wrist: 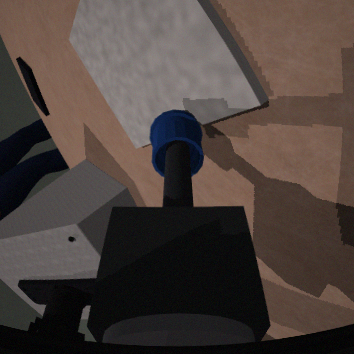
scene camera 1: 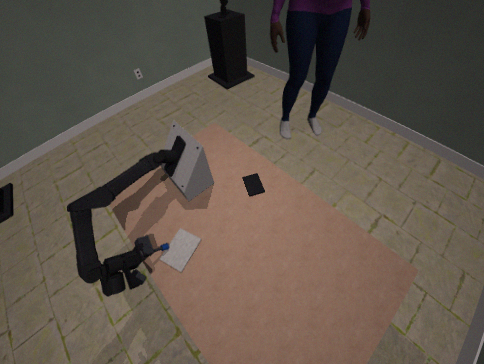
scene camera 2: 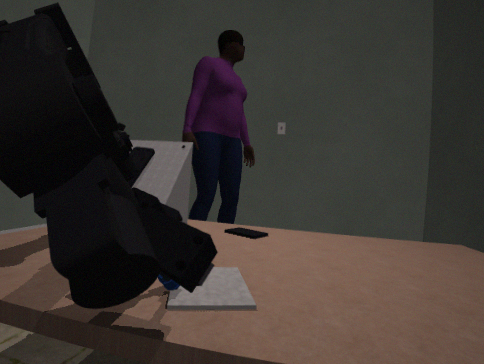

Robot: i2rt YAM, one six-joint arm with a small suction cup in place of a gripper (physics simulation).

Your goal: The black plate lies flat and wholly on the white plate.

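Seen in the pictures: hand, tool point: [wrist: 177, 129] [scene camera 1: 168, 246] [scene camera 2: 173, 282]; arm's base, link origin: [wrist: 68, 290] [scene camera 1: 175, 156] [scene camera 2: 128, 174].
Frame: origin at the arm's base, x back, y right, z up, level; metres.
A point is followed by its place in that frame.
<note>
The black plate [scene camera 1: 253, 184] @[x -0.286, y -0.246, z -0.159 m] [scene camera 2: 246, 233] @[x -0.293, y -0.213, z -0.159 m] [wrist: 33, 86] @[x -0.287, y -0.204, z -0.160 m] lies flat on the table top, well apart from the white plate. The white plate [scene camera 1: 183, 250] @[x -0.349, y 0.207, z -0.162 m] [scene camera 2: 220, 290] @[x -0.361, y 0.235, z -0.162 m] [wrist: 160, 55] @[x -0.334, y 0.251, z -0.162 m] lies flat near the table's edge on the arm's side, with its top bare. My gripper, a blue suction cup [scene camera 1: 165, 246] [scene camera 2: 169, 282] [wrist: 176, 135], is open and holds nothing. It is above the near edge of the white plate; in scene camera 2 the arm's dark wrist hides part of the cup and of the plate.
The arm is mounted on a grey slanted block [scene camera 1: 197, 170] @[x -0.142, y -0.040, z -0.005 m] [scene camera 2: 167, 180] @[x -0.122, y -0.001, z -0.007 m] [wrist: 75, 220] @[x -0.148, y 0.056, z -0.086 m] that stands on the table top [scene camera 1: 280, 260] @[x -0.644, y -0.090, z -0.168 m] [scene camera 2: 360, 285] @[x -0.585, y 0.099, z -0.168 m]. A person [scene camera 1: 316, 55] [scene camera 2: 217, 105] stands beyond the table. A dark pedestal [scene camera 1: 228, 45] stands by the wall.
</note>
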